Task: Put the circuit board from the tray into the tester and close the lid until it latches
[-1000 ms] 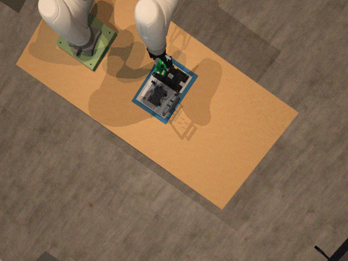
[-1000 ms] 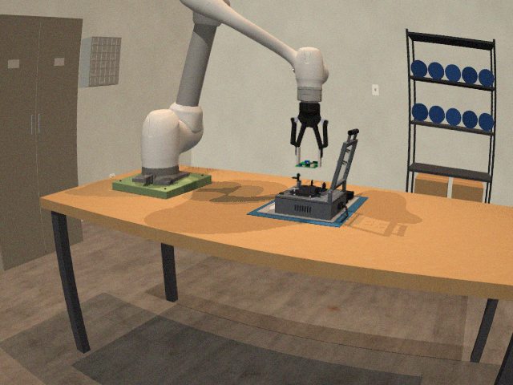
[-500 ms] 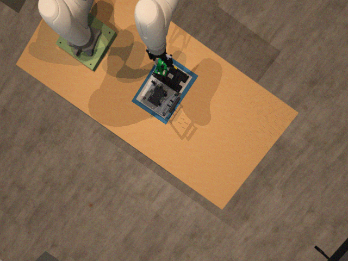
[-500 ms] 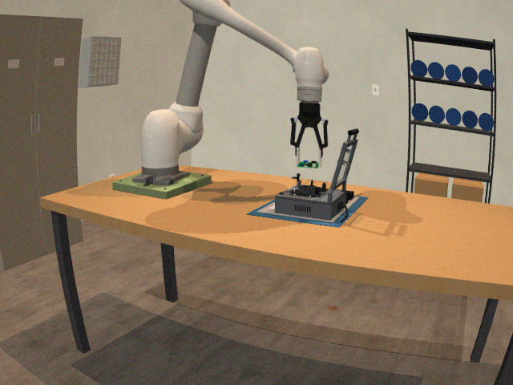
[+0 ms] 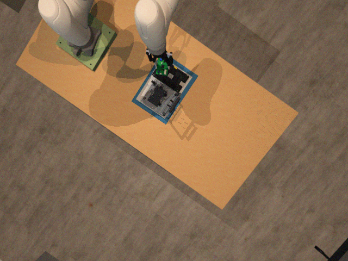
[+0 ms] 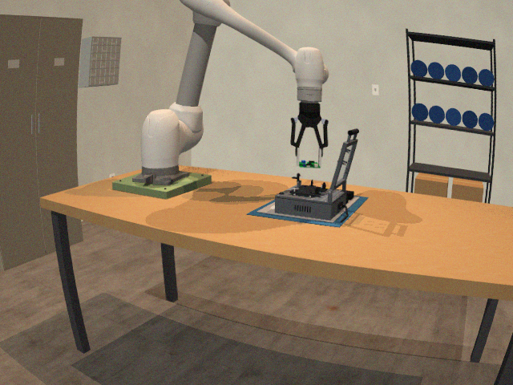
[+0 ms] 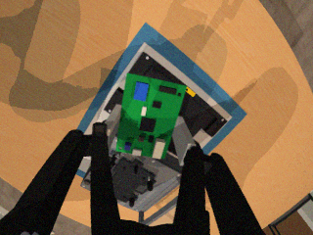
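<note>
My hand is 20 mm above the green circuit board. From my hand the other things lie so: lid 190 mm to the right, 160 mm ahead, 40 mm above; then latch hook 110 mm to the right, 50 mm below, 20 mm behind; then grey tester 140 mm to the right, 70 mm ahead, 30 mm below.
</note>
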